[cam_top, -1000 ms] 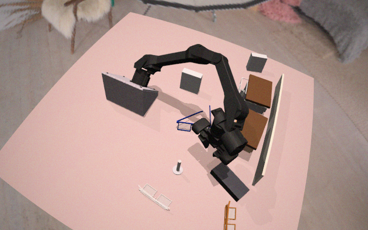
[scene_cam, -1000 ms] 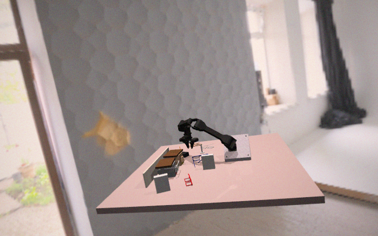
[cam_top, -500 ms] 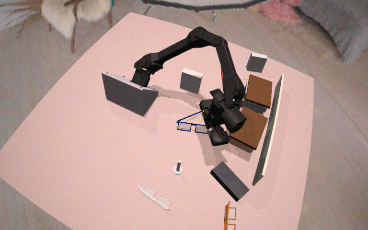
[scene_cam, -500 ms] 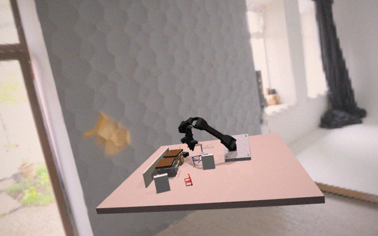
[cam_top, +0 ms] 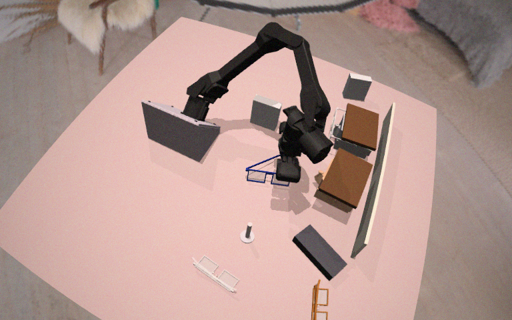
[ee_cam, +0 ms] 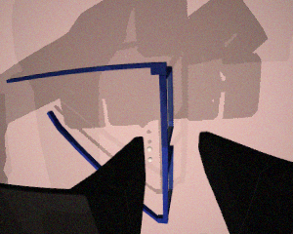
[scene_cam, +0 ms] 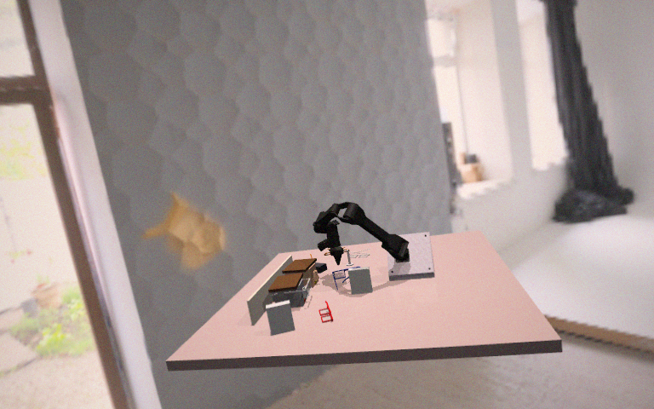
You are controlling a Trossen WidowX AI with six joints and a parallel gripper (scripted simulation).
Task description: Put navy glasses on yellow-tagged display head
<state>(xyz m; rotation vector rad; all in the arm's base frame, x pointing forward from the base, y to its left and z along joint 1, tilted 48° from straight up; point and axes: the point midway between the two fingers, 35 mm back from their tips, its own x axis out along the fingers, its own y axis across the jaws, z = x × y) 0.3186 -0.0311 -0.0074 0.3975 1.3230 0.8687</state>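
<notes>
The white stand is 21 cm to the right of my gripper tip, 5 cm below it and 1 cm behind it. Round my gripper tip: dark block (19 cm ahead, 17 cm to the right, 6 cm below); then long panel (28 cm ahead, 16 cm to the left, 2 cm below).
</notes>
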